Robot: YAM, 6 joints.
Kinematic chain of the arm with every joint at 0, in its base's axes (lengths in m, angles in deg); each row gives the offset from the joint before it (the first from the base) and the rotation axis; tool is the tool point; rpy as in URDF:
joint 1: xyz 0 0 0.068 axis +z
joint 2: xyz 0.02 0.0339 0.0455 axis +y
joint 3: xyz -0.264 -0.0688 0 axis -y
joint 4: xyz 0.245 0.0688 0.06 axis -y
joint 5: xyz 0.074 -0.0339 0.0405 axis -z
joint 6: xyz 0.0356 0 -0.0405 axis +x
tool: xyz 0 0 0 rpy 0 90 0
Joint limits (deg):
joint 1: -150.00..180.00
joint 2: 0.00..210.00
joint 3: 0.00..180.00
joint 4: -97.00..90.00
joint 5: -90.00..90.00
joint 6: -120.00..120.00
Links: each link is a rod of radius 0.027 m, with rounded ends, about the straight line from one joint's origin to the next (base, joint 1, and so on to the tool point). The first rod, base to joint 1, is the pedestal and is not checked.
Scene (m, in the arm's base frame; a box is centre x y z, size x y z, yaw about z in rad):
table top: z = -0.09
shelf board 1: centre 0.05 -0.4 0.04 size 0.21 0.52 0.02 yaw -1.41
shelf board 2: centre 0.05 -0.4 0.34 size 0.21 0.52 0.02 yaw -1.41
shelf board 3: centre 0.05 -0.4 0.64 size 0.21 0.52 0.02 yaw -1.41
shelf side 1: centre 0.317 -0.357 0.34 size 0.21 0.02 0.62 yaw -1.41
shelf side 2: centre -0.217 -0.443 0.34 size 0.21 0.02 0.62 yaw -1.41
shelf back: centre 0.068 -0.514 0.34 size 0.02 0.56 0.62 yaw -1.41
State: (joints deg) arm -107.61 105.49 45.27 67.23 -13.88 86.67
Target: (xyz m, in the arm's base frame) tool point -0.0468 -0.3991 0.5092
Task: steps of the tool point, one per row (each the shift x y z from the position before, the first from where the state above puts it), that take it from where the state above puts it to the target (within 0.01 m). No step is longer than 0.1 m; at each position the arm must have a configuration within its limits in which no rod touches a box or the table.
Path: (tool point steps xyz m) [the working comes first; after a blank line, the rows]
Joints at the target: -97.70 106.32 104.45 57.93 -11.54 86.67
Straight joint move there: touches shelf board 2.

1: -0.0175 0.0656 0.0047
2: -0.0037 0.0650 -0.0047
3: -0.0023 -0.0257 0.0730
4: 0.0085 -0.0078 0.0798
5: 0.0179 0.0125 0.0813
6: 0.0247 0.0337 0.0768
7: 0.0006 -0.0607 0.0113
8: 0.0098 -0.0629 0.0000
9: 0.0196 -0.0616 -0.0113

